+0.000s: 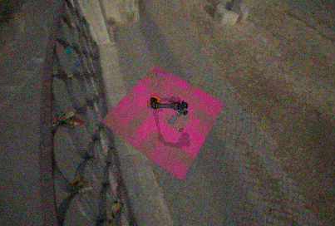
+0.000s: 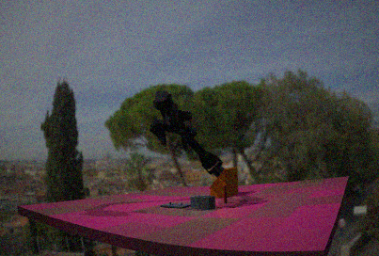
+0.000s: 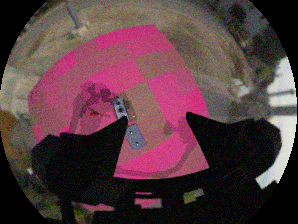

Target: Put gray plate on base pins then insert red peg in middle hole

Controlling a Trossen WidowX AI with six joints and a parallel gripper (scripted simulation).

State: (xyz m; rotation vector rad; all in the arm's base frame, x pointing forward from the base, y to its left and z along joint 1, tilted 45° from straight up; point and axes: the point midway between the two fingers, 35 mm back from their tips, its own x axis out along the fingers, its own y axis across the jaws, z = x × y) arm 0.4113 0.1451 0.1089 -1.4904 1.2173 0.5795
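Right now my gripper tip is 7 cm past the gray plate, 6 cm to the right of it and 21 cm above it. The rest, counted from my gripper tip: red peg 19 cm behind, 9 cm to the left, 21 cm below.
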